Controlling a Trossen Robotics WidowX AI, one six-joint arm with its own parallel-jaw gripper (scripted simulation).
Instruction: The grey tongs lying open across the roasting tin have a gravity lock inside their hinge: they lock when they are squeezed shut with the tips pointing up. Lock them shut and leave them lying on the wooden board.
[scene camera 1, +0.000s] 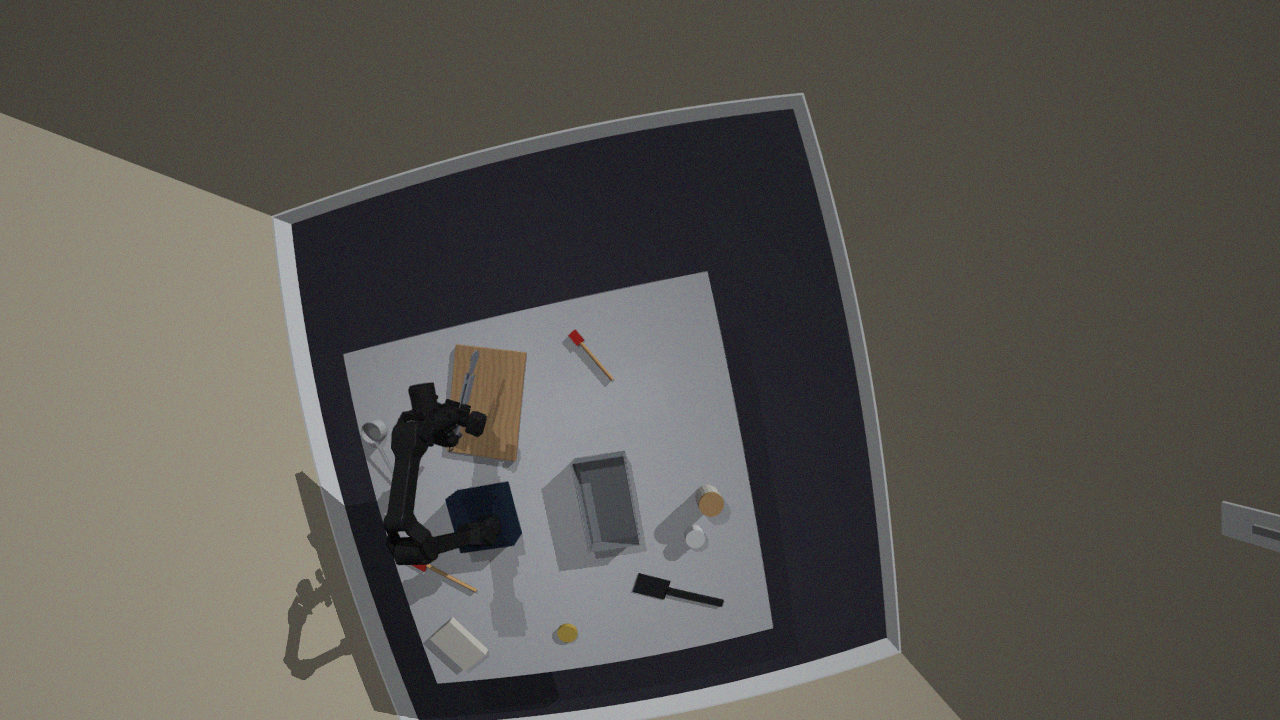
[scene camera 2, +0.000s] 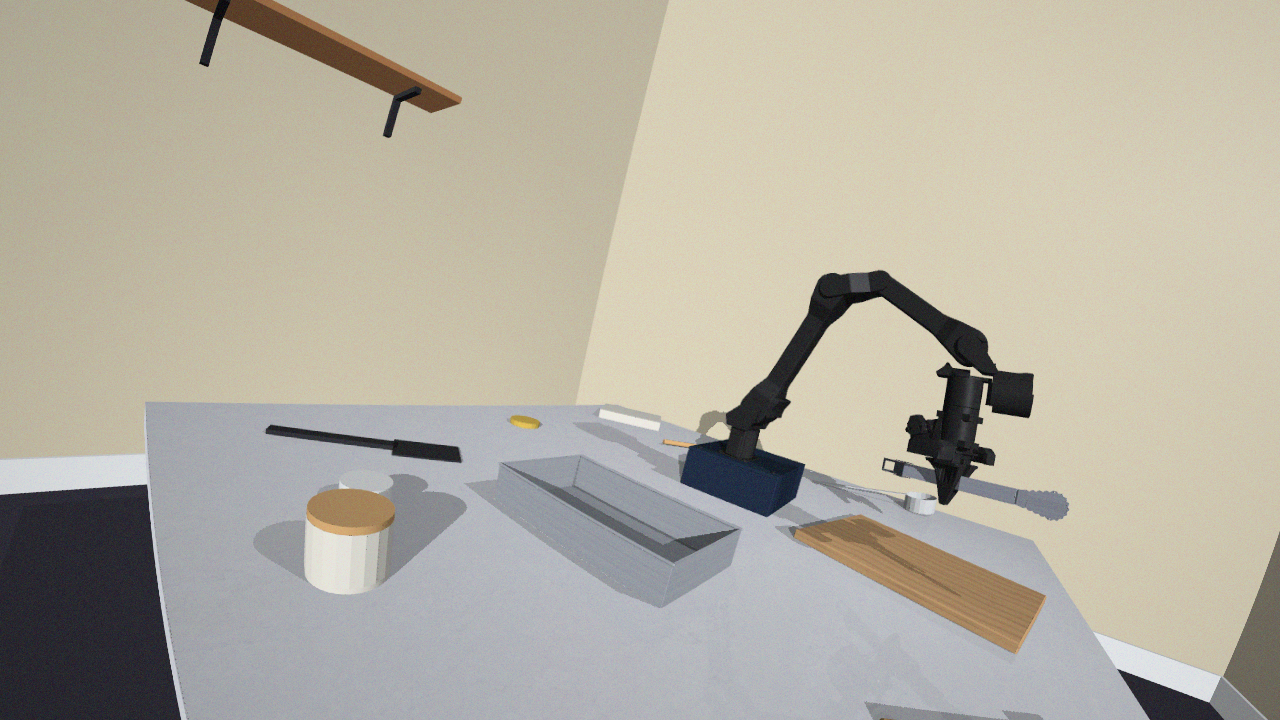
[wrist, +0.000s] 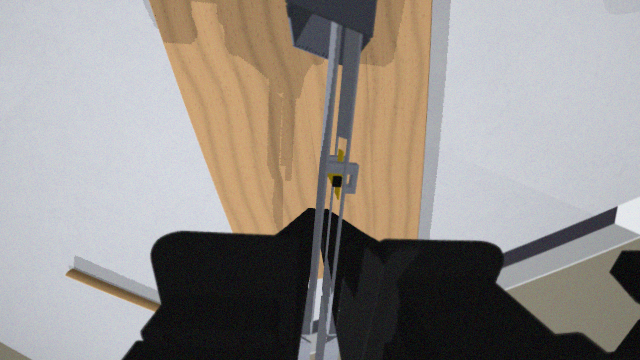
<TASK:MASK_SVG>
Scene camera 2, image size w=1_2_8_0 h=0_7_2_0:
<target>my gripper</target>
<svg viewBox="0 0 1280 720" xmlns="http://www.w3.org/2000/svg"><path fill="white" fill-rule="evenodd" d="M979 410L943 405L942 411L937 410L936 416L938 416L938 419L924 419L923 415L914 414L909 418L905 431L910 434L907 452L927 456L925 459L934 467L939 504L949 504L958 493L955 487L960 477L969 478L974 470L978 468L975 465L971 465L971 461L994 466L996 455L993 450L980 447L979 444L975 443L977 426L983 423L983 418L979 417Z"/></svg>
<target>lidded canister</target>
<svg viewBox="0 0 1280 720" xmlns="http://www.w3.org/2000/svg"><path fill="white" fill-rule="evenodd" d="M318 493L309 500L306 509L304 574L307 581L316 588L342 595L359 594L371 591L376 587L378 588L388 579L390 574L395 524L394 504L383 495L363 489L340 488Z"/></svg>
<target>white block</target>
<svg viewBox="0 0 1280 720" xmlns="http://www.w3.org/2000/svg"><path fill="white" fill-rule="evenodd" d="M600 409L599 418L659 431L661 416L607 403Z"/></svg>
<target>black spatula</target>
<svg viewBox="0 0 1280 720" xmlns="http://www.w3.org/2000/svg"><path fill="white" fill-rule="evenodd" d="M265 434L273 434L275 436L295 437L297 439L317 440L319 442L368 448L382 448L384 450L392 450L392 455L397 457L462 462L458 446L403 441L401 439L388 441L301 428L281 427L272 424L266 428Z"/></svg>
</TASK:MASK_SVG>
